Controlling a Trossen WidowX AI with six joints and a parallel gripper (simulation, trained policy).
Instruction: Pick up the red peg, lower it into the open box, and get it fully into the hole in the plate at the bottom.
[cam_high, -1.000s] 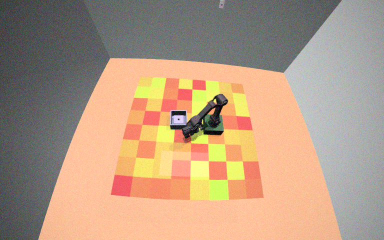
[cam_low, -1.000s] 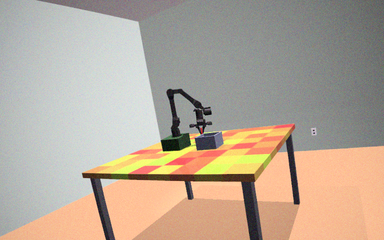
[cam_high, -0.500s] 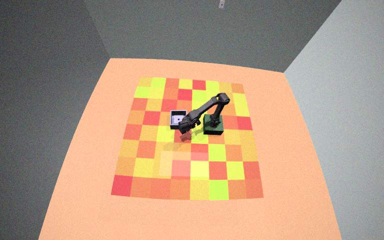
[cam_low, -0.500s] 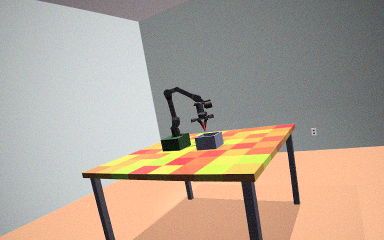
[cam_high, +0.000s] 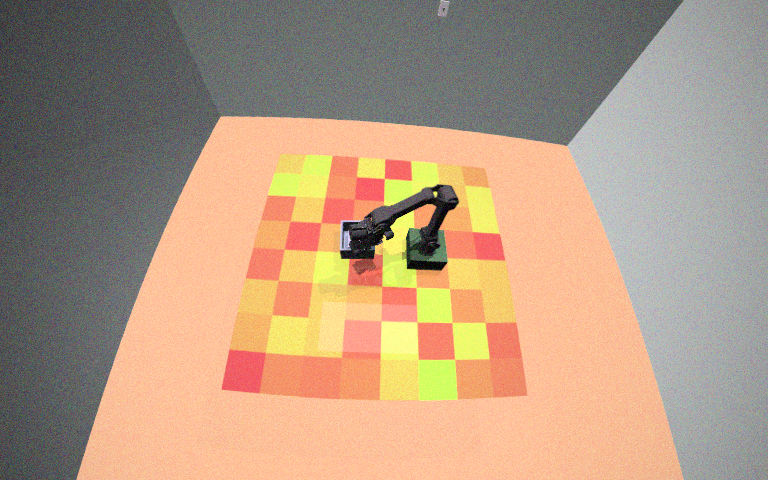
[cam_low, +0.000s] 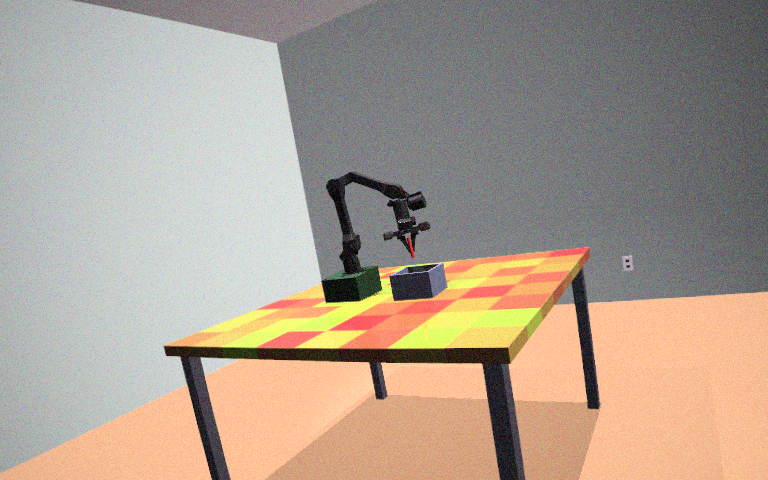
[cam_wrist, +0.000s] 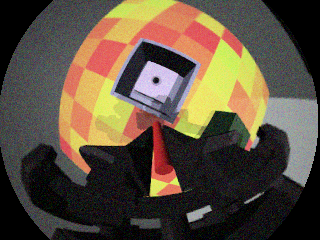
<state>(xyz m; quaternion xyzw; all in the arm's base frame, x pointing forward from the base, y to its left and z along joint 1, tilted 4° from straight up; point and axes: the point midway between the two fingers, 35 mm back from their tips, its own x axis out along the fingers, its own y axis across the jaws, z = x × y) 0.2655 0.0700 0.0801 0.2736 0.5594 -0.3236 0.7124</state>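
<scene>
My gripper tip is 1 cm past the red peg, 1 cm to the right of it and 2 cm below it. Also, from my gripper tip: pale plate: 6 cm ahead, 8 cm to the right, 11 cm below; grey box: 6 cm ahead, 8 cm to the right, 13 cm below.
</scene>
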